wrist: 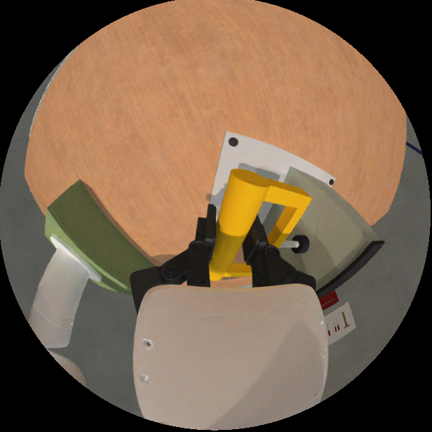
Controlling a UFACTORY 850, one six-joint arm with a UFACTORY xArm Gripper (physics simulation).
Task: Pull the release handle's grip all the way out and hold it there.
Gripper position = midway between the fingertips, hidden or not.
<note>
In view: my gripper (228, 218) and a base plate (238, 151).
</note>
